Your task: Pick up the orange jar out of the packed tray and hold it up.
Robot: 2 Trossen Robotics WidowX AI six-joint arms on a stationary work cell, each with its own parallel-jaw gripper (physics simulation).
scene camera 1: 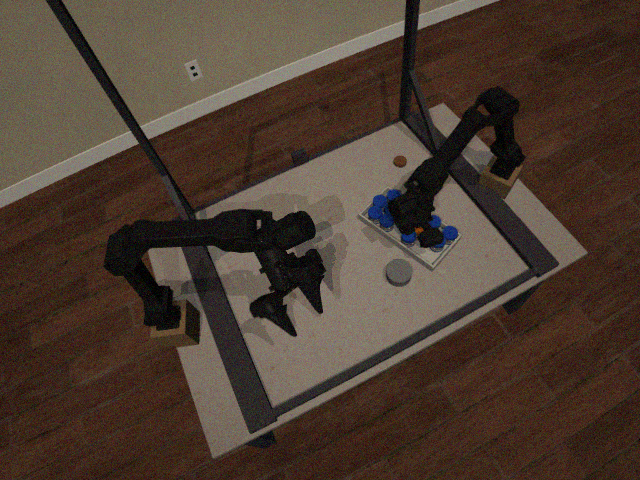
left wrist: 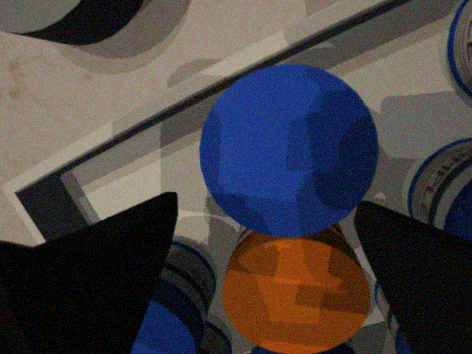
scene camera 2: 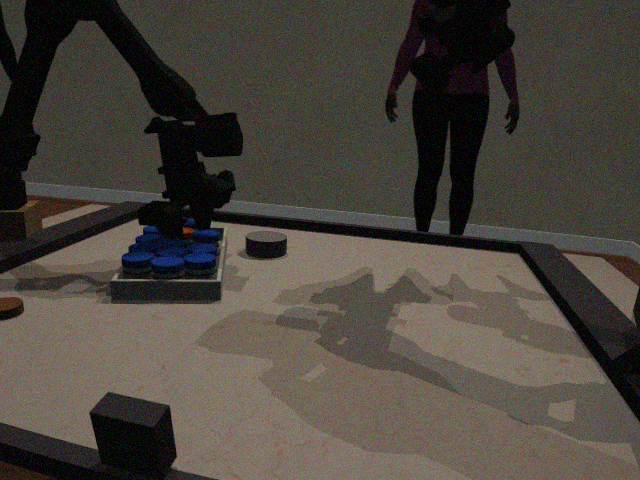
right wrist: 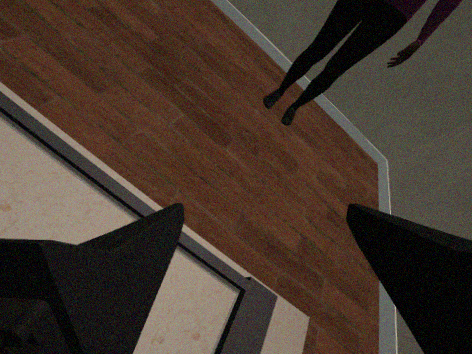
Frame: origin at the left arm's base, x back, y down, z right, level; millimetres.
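Seen in the pictures: left gripper, between the fingertips: (scene camera 1: 416, 238) (left wrist: 267, 207); right gripper, between the fingertips: (scene camera 1: 308, 324) (scene camera 2: 454, 83) (right wrist: 264, 211); left arm's base, origin of its link: (scene camera 1: 502, 169) (scene camera 2: 4, 206); right arm's base, origin of its link: (scene camera 1: 168, 318).
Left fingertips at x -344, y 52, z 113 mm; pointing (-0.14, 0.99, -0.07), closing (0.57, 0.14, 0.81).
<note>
Pixels of each thing's top centre, then the offset from my left fingertips to it.
- orange jar, centre of its top: (left wrist: 294, 303) (scene camera 2: 181, 230) (scene camera 1: 421, 228) dz -1, dx +21, dy -30 mm
- white tray, centre of its top: (left wrist: 410, 222) (scene camera 2: 179, 248) (scene camera 1: 409, 224) dz +42, dx +24, dy -11 mm
- blue-capped jar, centre of its top: (left wrist: 286, 158) (scene camera 2: 206, 233) (scene camera 1: 409, 235) dz +18, dx -21, dy -30 mm
- blue cap, centre of its top: (left wrist: 137, 341) (scene camera 2: 185, 221) dz -62, dx +14, dy -30 mm
- grey round disc, centre of its top: (scene camera 2: 266, 236) (scene camera 1: 399, 270) dz -17, dx -131, dy -13 mm
- small brown disc, centre of its top: (scene camera 2: 4, 303) (scene camera 1: 400, 160) dz +206, dx +244, dy +5 mm
- dark block, centre of its top: (scene camera 2: 131, 405) (scene camera 1: 298, 152) dz +504, dx +55, dy -40 mm
The orange jar (scene camera 1: 418, 230) (scene camera 2: 188, 231) (left wrist: 295, 295) stands among several blue-capped jars in the white tray (scene camera 1: 395, 241) (scene camera 2: 165, 290) (left wrist: 112, 131). A blue-capped jar (scene camera 1: 408, 238) (scene camera 2: 205, 236) (left wrist: 290, 150) stands right beside it, towards the tray's long edge. My left gripper (scene camera 1: 419, 230) (left wrist: 267, 207) is open and empty, low over the tray. In the left wrist view its fingers lie to either side of the two caps, and another blue cap (left wrist: 165, 330) is partly hidden by the left-hand finger. My right gripper (scene camera 1: 308, 323) (right wrist: 264, 211) is open and empty, away from the tray.
A grey round disc (scene camera 1: 399, 271) (scene camera 2: 266, 244) (left wrist: 35, 15) lies beside the tray's long edge. A small brown disc (scene camera 1: 399, 161) (scene camera 2: 9, 307) lies beyond the tray. A dark block (scene camera 1: 299, 156) (scene camera 2: 133, 434) sits on the table frame. A person (scene camera 2: 449, 103) stands behind the table.
</note>
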